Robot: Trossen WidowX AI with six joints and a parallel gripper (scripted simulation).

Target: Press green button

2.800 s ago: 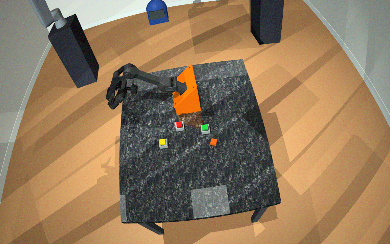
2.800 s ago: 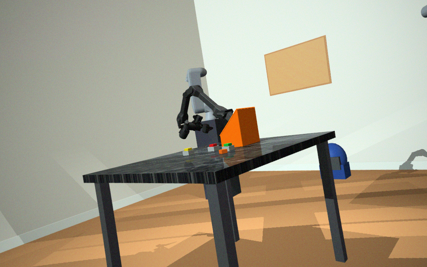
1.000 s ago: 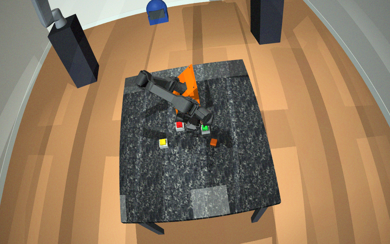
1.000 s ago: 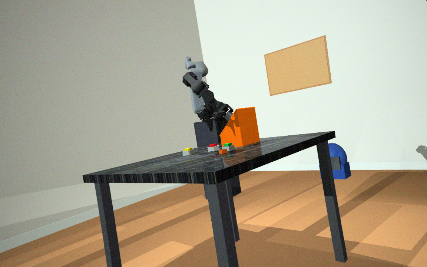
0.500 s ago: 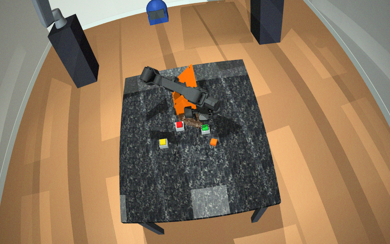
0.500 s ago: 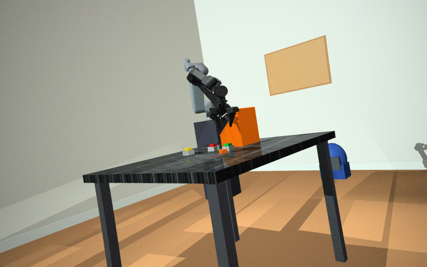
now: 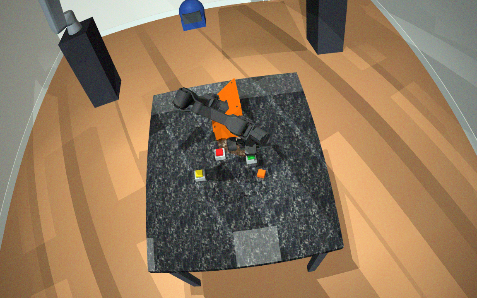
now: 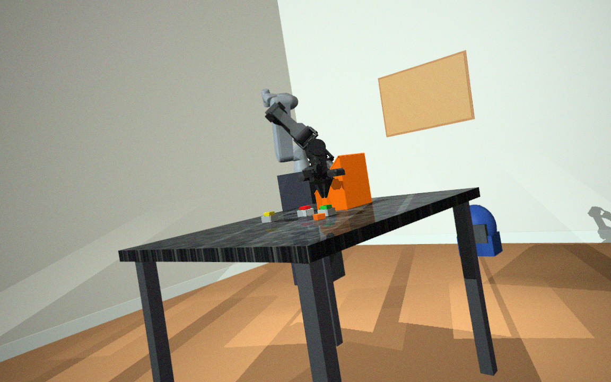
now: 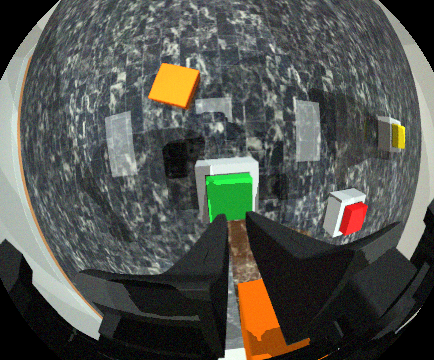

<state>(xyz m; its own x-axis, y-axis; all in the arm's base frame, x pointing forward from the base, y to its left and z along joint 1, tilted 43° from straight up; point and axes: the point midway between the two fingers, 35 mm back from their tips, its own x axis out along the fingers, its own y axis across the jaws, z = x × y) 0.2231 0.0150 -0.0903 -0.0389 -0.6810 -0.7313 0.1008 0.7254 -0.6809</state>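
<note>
My gripper tip is 30 mm above the green button. Round my gripper tip: yellow button (250 mm to the right, 30 mm below, 30 mm ahead); then red button (140 mm to the right, 60 mm behind, 30 mm below); then orange block (90 mm ahead, 60 mm below, 30 mm to the left).
</note>
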